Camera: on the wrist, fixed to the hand. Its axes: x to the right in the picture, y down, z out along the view.
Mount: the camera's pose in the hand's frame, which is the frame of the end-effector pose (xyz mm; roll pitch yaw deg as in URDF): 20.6 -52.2 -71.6 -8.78 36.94 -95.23
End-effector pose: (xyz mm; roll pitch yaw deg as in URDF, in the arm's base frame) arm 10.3 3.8 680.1 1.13 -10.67 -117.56
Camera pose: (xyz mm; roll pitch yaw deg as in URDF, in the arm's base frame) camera -50.3 -2.6 612.6 4.67 38.27 155.55
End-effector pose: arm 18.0 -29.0 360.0 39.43 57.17 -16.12
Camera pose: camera -41.2 -6.5 294.7 -87.41 27.68 179.14
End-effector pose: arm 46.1 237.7 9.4 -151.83 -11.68 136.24
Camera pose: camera 35.9 230.5 99.5 141.35 -60.70 -102.40
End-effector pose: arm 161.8 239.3 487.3 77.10 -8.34 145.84
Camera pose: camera 104.3 208.1 424.1 163.34 65.64 -132.51
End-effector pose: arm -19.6 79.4 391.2 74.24 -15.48 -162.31
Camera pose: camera -39.6 15.6 329.5 144.53 66.20 -98.46
